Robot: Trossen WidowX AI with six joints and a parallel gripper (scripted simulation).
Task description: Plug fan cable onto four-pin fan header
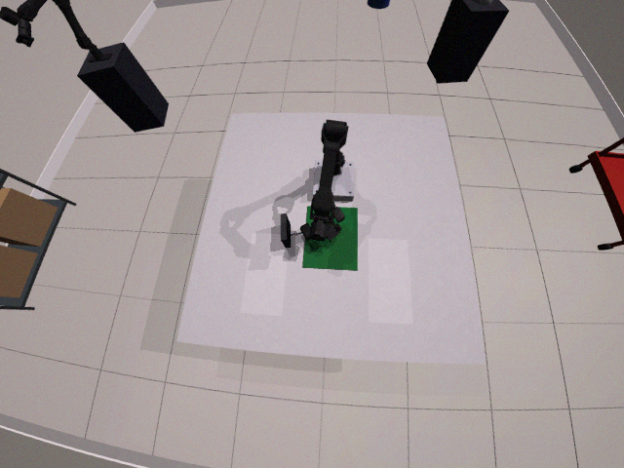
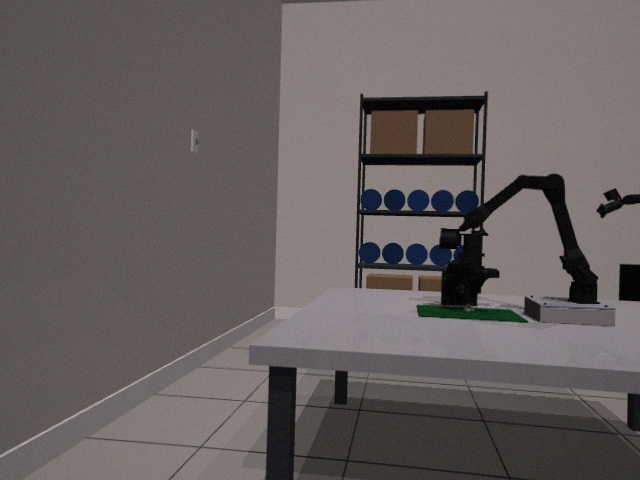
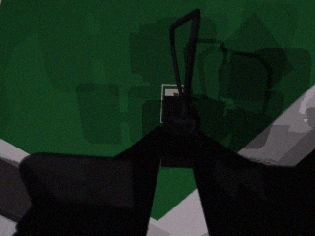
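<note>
My gripper tip is now 10 mm below the dark plug and 10 mm short of it. The rest, counted from my gripper tip: black fan 160 mm to the right, 20 mm above, 10 mm behind; white four-pin header 40 mm below, 10 mm ahead; green board 60 mm below, 40 mm to the left, 20 mm ahead.
</note>
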